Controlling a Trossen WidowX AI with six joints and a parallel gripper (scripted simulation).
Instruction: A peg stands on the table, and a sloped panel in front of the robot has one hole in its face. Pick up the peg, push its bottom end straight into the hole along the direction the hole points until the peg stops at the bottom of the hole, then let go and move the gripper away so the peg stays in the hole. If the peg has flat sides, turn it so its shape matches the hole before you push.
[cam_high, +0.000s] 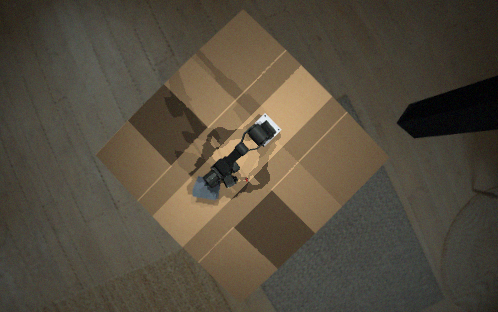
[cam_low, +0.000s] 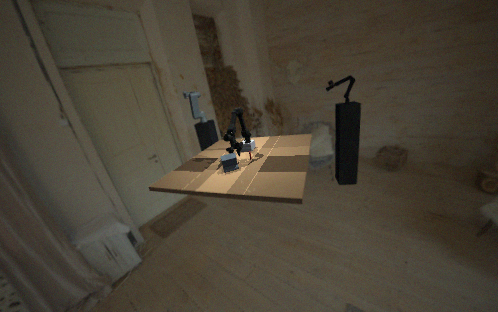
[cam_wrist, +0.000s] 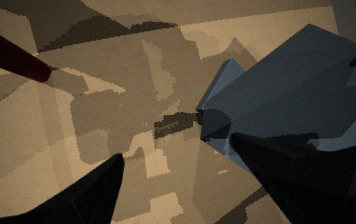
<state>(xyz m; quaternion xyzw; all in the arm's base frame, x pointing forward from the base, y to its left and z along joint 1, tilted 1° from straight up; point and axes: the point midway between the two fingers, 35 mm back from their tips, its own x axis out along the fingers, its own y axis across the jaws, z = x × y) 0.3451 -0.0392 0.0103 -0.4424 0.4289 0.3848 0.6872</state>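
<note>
Right now the red peg is 110 mm to the left of my gripper tip and 70 mm behind it. The rest, counted from my gripper tip: sloped panel 100 mm ahead, 40 mm to the right, 20 mm above.
</note>
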